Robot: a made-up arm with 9 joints. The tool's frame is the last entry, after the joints.
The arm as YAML. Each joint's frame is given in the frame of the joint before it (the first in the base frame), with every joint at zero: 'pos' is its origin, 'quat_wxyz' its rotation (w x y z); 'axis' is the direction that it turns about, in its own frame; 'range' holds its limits. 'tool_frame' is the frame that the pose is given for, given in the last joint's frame.
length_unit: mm
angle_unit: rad
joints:
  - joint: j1
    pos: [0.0, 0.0, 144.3]
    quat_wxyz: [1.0, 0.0, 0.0, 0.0]
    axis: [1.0, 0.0, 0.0]
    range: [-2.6, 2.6]
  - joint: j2
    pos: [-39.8, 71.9, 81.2]
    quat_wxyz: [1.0, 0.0, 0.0, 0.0]
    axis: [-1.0, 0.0, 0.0]
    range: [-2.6, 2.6]
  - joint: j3
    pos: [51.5, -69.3, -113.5]
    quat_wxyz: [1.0, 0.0, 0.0, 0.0]
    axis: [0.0, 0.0, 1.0]
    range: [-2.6, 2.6]
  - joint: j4
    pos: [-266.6, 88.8, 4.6]
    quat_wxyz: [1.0, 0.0, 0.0, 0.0]
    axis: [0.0, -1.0, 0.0]
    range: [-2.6, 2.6]
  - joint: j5
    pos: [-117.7, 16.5, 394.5]
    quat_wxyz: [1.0, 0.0, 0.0, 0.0]
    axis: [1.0, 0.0, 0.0]
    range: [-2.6, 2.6]
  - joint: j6
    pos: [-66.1, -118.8, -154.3]
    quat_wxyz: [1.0, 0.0, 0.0, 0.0]
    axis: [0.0, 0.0, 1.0]
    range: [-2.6, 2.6]
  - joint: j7
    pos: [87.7, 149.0, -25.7]
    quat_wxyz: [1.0, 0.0, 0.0, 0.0]
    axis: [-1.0, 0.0, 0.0]
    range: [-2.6, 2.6]
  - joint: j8
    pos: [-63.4, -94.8, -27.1]
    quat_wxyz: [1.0, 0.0, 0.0, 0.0]
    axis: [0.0, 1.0, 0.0]
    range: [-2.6, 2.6]
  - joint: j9
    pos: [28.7, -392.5, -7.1]
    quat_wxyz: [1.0, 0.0, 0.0, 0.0]
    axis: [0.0, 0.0, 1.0]
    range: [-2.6, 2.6]
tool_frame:
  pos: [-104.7, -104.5, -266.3]
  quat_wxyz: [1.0, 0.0, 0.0, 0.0]
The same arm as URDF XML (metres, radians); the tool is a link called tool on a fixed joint. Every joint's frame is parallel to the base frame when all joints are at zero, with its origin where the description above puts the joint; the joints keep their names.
<robot name="arm">
<link name="base_link"/>
<link name="link1"/>
<link name="link2"/>
<link name="link3"/>
<link name="link4"/>
<link name="link5"/>
<link name="link6"/>
<link name="link7"/>
<link name="link8"/>
<link name="link9"/>
<link name="tool"/>
<joint name="j1" type="revolute"><parent link="base_link"/><child link="link1"/><origin xyz="0 0 0.1443" rpy="0 0 0"/><axis xyz="1 0 0"/><limit lower="-2.6" upper="2.6"/></joint>
<joint name="j2" type="revolute"><parent link="link1"/><child link="link2"/><origin xyz="-0.0398 0.0719 0.0812" rpy="0 0 0"/><axis xyz="-1 0 0"/><limit lower="-2.6" upper="2.6"/></joint>
<joint name="j3" type="revolute"><parent link="link2"/><child link="link3"/><origin xyz="0.0515 -0.0693 -0.1135" rpy="0 0 0"/><axis xyz="0 0 1"/><limit lower="-2.6" upper="2.6"/></joint>
<joint name="j4" type="revolute"><parent link="link3"/><child link="link4"/><origin xyz="-0.2666 0.0888 0.0046" rpy="0 0 0"/><axis xyz="0 -1 0"/><limit lower="-2.6" upper="2.6"/></joint>
<joint name="j5" type="revolute"><parent link="link4"/><child link="link5"/><origin xyz="-0.1177 0.0165 0.3945" rpy="0 0 0"/><axis xyz="1 0 0"/><limit lower="-2.6" upper="2.6"/></joint>
<joint name="j6" type="revolute"><parent link="link5"/><child link="link6"/><origin xyz="-0.0661 -0.1188 -0.1543" rpy="0 0 0"/><axis xyz="0 0 1"/><limit lower="-2.6" upper="2.6"/></joint>
<joint name="j7" type="revolute"><parent link="link6"/><child link="link7"/><origin xyz="0.0877 0.149 -0.0257" rpy="0 0 0"/><axis xyz="-1 0 0"/><limit lower="-2.6" upper="2.6"/></joint>
<joint name="j8" type="revolute"><parent link="link7"/><child link="link8"/><origin xyz="-0.0634 -0.0948 -0.0271" rpy="0 0 0"/><axis xyz="0 1 0"/><limit lower="-2.6" upper="2.6"/></joint>
<joint name="j9" type="revolute"><parent link="link8"/><child link="link9"/><origin xyz="0.0287 -0.3925 -0.0071" rpy="0 0 0"/><axis xyz="0 0 1"/><limit lower="-2.6" upper="2.6"/></joint>
<joint name="tool_fixed" type="fixed"><parent link="link9"/><child link="tool"/><origin xyz="-0.1047 -0.1045 -0.2663" rpy="0 0 0"/></joint>
</robot>

